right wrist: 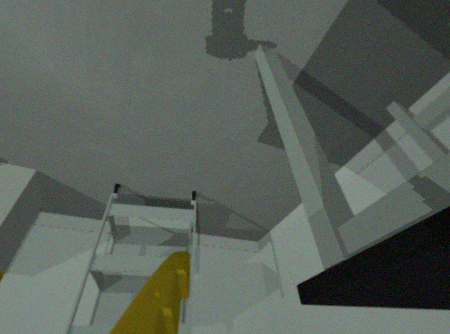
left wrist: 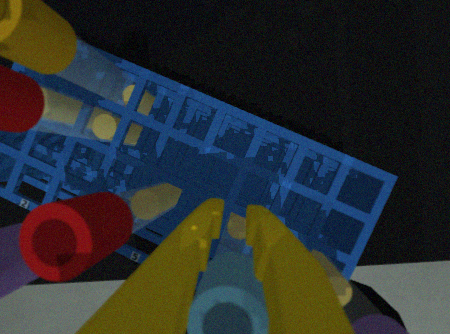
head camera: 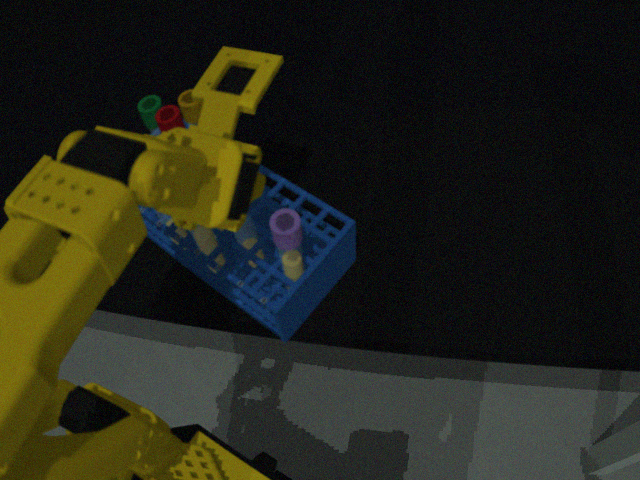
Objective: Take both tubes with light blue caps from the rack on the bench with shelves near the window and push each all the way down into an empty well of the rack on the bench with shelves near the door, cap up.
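Places are measured from the left arm's base along level axes (x ahead, y left, z up), in millimetres.
Pixels of known places: left hand, tool point: [left wrist: 222,213] [head camera: 239,178]; right hand, tool point: [right wrist: 189,268].
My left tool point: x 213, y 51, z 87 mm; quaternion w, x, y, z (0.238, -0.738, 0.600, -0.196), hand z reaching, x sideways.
Observation:
For each thing: its top centre in the pictures, then the offset to it from my left tool point. "spot": a spot on its surface instead. Level surfaces: height alone.
- blue rack, top centre: [left wrist: 168,178] [head camera: 216,198] dx -2, dy +31, dz -43 mm
- tube with a light blue cap, top centre: [left wrist: 235,321] dx -17, dy -11, dz +19 mm
- red-capped tube, top centre: [left wrist: 64,239] dx -14, dy +33, dz +19 mm
- purple cap, surface spot: [left wrist: 380,325] spot: dx -13, dy -51, dz +5 mm
- red cap, surface spot: [left wrist: 20,100] spot: dx +13, dy +65, dz +8 mm
- orange cap, top centre: [head camera: 189,96] dx +32, dy +71, dz +19 mm
- green cap, top centre: [head camera: 150,103] dx +13, dy +95, dz +19 mm
- black-edged surface, surface height: dz -100 mm
A blue rack [head camera: 320,284] [left wrist: 348,159] stands on a dark surface; which bench it is cannot be told. My left gripper [left wrist: 235,202] is over the rack, its jaws pressing on both sides of the tube with a light blue cap [left wrist: 229,272]. The tube looks upright, its bottom down among the wells. In the head camera this tube is hidden behind the left gripper's body. A second light blue cap does not show. My right gripper [right wrist: 92,265] is open, away from the rack, with one notched jaw plainly in view.
Close around the left jaws are a red-capped tube [left wrist: 100,217] and a purple cap [left wrist: 380,325]. Another red cap [left wrist: 20,100] and an orange cap [head camera: 188,105] [left wrist: 45,40] stand farther left, with a green cap [head camera: 149,111]. A pale shelf unit [right wrist: 150,211] and a black-edged surface [right wrist: 390,270] show too.

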